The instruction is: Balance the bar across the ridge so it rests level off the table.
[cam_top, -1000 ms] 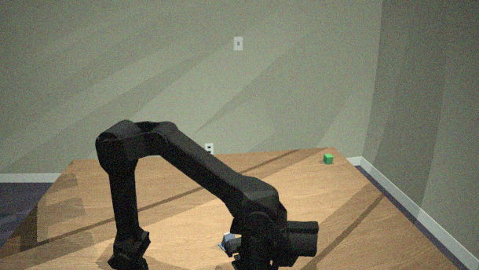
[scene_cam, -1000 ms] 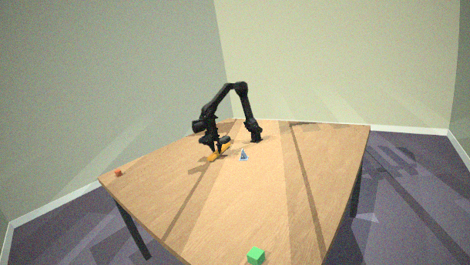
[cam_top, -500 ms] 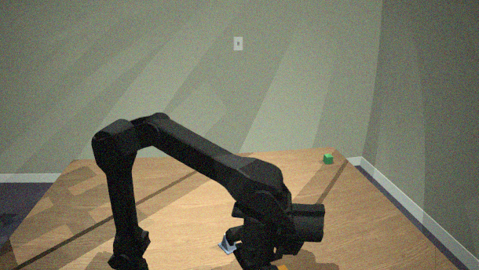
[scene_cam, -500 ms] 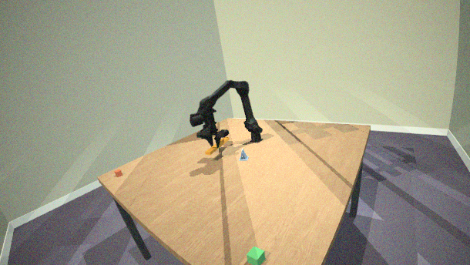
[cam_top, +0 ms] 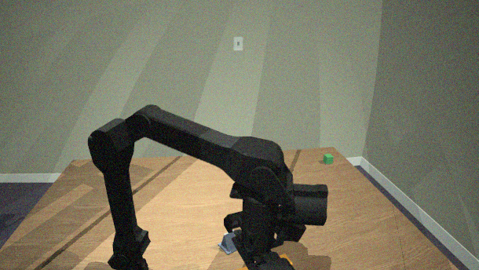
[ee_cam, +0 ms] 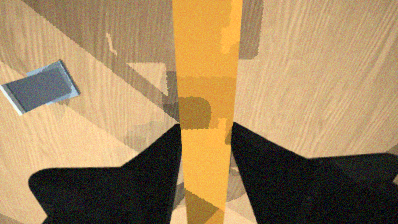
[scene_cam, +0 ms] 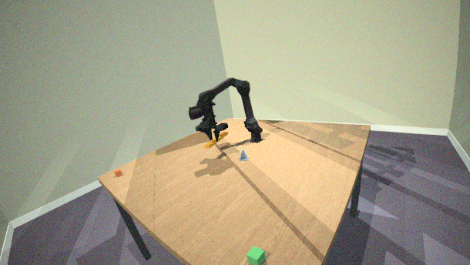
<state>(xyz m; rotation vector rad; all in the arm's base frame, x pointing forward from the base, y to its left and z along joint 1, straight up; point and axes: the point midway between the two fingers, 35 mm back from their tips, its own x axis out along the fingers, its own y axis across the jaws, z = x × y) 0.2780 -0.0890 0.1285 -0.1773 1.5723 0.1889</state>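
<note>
The orange bar lies 3 cm behind my gripper tip and 1 cm to the right of it. Also, from my gripper tip: green cube (59 cm to the left, 46 cm ahead, 8 cm below); small red cube (46 cm ahead, 41 cm to the right, 8 cm below).
</note>
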